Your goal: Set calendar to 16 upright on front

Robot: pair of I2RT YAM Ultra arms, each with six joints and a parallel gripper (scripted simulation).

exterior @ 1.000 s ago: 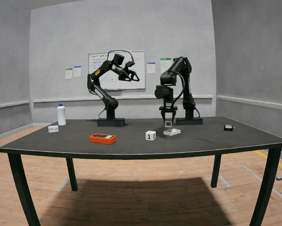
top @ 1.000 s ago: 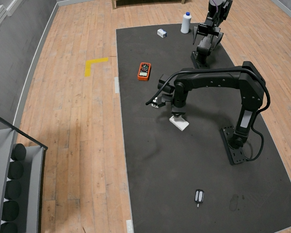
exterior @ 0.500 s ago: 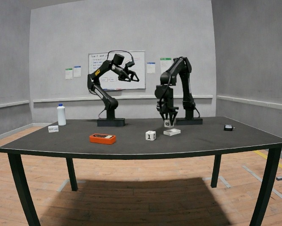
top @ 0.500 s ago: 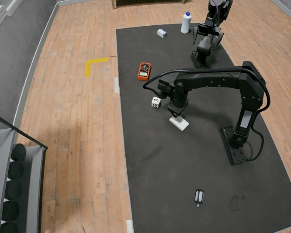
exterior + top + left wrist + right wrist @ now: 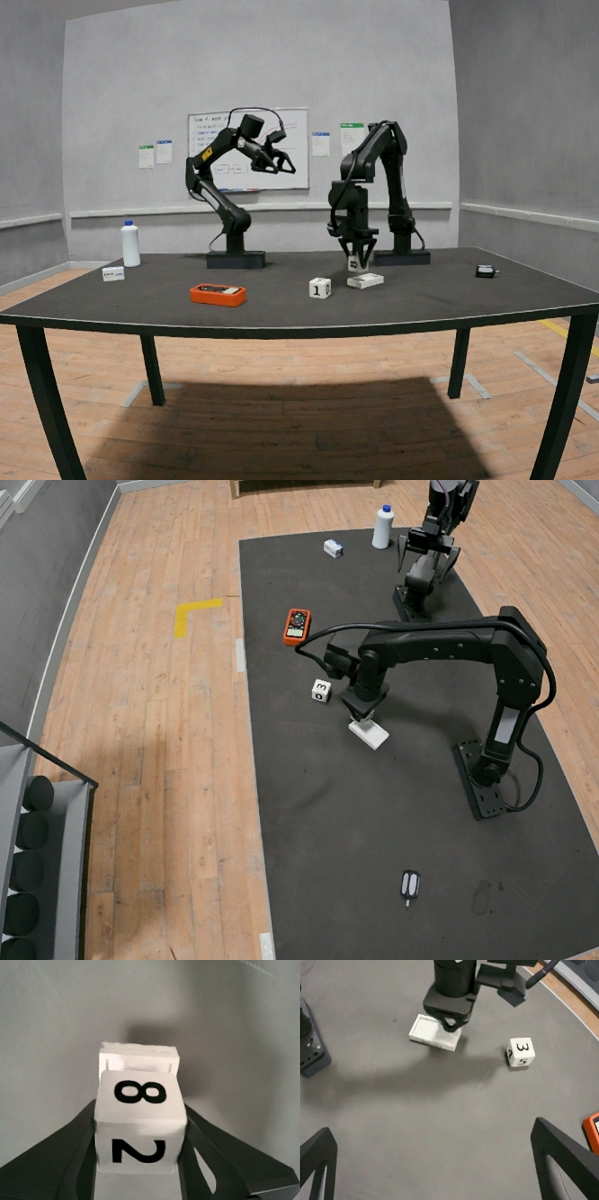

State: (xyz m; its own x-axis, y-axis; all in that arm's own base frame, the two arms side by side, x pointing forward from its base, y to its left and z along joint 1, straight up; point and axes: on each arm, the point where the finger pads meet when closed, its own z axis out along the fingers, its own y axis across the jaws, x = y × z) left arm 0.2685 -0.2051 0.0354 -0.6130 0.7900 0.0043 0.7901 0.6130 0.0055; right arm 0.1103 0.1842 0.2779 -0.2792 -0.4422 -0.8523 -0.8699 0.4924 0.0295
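Right now my left hand is 20 mm past the white tray, 30 mm to the right of it and 60 mm above it. Round my left hand: white bottle: 280 mm behind, 790 mm to the right, 10 mm above.
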